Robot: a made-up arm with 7 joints. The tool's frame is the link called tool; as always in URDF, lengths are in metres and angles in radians. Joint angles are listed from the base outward.
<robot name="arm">
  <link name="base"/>
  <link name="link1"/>
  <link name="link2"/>
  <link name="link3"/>
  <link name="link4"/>
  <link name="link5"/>
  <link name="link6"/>
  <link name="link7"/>
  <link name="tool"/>
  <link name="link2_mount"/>
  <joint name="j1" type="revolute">
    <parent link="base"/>
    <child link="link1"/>
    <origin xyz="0 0 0.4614"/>
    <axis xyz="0 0 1"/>
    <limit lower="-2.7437" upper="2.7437"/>
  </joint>
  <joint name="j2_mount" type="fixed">
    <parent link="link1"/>
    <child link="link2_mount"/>
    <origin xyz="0 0 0"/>
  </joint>
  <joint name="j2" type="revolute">
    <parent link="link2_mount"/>
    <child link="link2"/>
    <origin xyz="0 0 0" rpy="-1.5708 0 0"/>
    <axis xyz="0 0 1"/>
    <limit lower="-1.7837" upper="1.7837"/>
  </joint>
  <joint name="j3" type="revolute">
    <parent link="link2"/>
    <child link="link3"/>
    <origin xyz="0 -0.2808 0" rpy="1.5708 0 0"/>
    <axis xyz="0 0 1"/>
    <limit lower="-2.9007" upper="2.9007"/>
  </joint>
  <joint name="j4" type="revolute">
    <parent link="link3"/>
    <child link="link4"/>
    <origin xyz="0.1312 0 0" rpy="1.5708 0 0"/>
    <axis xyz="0 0 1"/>
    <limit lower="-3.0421" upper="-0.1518"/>
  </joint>
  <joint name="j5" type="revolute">
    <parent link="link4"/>
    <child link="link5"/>
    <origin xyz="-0.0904 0.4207 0" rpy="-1.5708 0 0"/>
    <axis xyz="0 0 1"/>
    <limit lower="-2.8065" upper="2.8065"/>
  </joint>
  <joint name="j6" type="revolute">
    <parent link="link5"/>
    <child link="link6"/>
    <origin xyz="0 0 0" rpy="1.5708 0 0"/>
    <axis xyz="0 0 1"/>
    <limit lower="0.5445" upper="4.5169"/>
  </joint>
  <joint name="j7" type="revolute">
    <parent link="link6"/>
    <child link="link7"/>
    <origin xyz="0.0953 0 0" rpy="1.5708 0 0"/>
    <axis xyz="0 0 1"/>
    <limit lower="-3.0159" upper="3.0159"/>
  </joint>
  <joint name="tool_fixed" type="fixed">
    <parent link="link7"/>
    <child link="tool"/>
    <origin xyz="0 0 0"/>
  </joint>
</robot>
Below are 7 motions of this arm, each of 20 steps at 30 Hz.
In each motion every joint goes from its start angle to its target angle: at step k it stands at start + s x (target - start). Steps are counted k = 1, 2, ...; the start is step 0. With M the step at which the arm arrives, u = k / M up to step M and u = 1 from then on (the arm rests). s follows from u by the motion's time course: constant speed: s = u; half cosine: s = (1 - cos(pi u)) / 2; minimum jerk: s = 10 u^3 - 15 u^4 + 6 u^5.
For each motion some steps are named. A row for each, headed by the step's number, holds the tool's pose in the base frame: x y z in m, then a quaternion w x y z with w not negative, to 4 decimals.
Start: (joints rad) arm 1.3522 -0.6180 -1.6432 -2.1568 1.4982 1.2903 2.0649
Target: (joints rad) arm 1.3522 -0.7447 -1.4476 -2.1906 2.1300 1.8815 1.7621
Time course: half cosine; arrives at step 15
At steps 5, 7, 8, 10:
5: 0.5856 -0.1737 0.5145 0.3455 -0.0826 0.3698 0.8586
7: 0.5866 -0.1626 0.5179 0.3954 -0.0280 0.3502 0.8487
8: 0.5862 -0.1561 0.5195 0.4175 0.0027 0.3411 0.8422
10: 0.5835 -0.1425 0.5225 0.4510 0.0635 0.3270 0.8280

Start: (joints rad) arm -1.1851 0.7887 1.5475 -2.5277 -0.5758 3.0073 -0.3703
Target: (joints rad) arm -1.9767 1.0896 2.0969 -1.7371 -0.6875 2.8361 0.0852
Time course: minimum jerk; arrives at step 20
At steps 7, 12, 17, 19, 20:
7: 0.5419 0.1098 0.6094 0.2475 -0.8048 -0.3502 -0.4105
12: 0.5306 -0.1513 0.8164 0.2014 -0.7683 -0.0950 -0.6001
17: 0.4038 -0.3270 0.9329 0.1628 -0.6844 0.0711 -0.7071
19: 0.3881 -0.3407 0.9416 0.1592 -0.6747 0.0850 -0.7157
20: 0.3874 -0.3414 0.9420 0.1590 -0.6743 0.0856 -0.7161

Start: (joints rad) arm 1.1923 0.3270 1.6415 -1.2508 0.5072 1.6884 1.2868
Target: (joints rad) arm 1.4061 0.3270 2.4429 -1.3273 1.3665 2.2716 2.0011
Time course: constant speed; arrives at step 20
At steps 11, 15, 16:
11: -0.5304 0.0640 1.0449 0.2712 0.5076 0.5184 -0.6326
15: -0.5079 -0.0365 1.0578 0.4125 0.4666 0.4671 -0.6276
16: -0.4994 -0.0609 1.0602 0.4486 0.4575 0.4535 -0.6195

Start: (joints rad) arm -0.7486 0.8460 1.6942 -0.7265 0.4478 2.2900 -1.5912
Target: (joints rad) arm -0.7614 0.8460 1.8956 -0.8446 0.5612 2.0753 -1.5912
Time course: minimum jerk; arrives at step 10
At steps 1, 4, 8, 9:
1: 0.6393 -0.1166 0.9686 0.2481 -0.3941 -0.4076 -0.7855
4: 0.6356 -0.0870 0.9823 0.2984 -0.3557 -0.4349 -0.7716
8: 0.6166 -0.0271 1.0140 0.3896 -0.2680 -0.4881 -0.7336
9: 0.6144 -0.0224 1.0167 0.3962 -0.2605 -0.4921 -0.7301

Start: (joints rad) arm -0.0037 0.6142 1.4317 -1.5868 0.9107 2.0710 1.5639
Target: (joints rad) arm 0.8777 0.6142 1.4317 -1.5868 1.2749 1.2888 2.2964
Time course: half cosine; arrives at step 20
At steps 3, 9, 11, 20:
3: 0.2953 0.6420 0.7083 0.1392 -0.6961 0.2221 0.6684
9: 0.0485 0.7037 0.7046 0.1806 0.6669 -0.1105 -0.7144
11: -0.0598 0.7004 0.7055 0.3155 0.6474 -0.0587 -0.6913
20: -0.3295 0.6081 0.7147 0.6289 0.5754 0.0900 -0.5152

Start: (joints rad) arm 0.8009 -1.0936 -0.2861 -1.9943 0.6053 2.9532 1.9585
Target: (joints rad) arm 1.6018 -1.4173 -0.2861 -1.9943 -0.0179 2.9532 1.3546
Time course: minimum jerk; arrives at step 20
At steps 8, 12, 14, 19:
8: 0.1617 -0.1323 1.0861 0.8779 -0.3339 0.3361 0.0687
12: 0.1576 -0.1507 1.0869 0.9014 -0.3838 0.2004 0.0000
14: 0.1635 -0.1607 1.0836 0.9094 -0.3887 0.1451 -0.0297
19: 0.1749 -0.1707 1.0781 0.9164 -0.3850 0.0907 -0.0611

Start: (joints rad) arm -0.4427 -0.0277 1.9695 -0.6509 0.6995 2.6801 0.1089
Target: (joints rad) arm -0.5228 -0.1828 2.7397 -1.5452 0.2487 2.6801 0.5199
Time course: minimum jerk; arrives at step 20
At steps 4, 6, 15, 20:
4: 0.0302 0.3221 1.1935 0.8001 -0.4191 -0.3265 -0.2785
6: -0.0082 0.3701 1.1720 0.7796 -0.4544 -0.3573 -0.2410
15: -0.3566 0.5306 0.8786 0.5174 -0.6154 -0.5932 -0.0414
20: -0.4039 0.5214 0.8222 0.4678 -0.6232 -0.6262 -0.0240

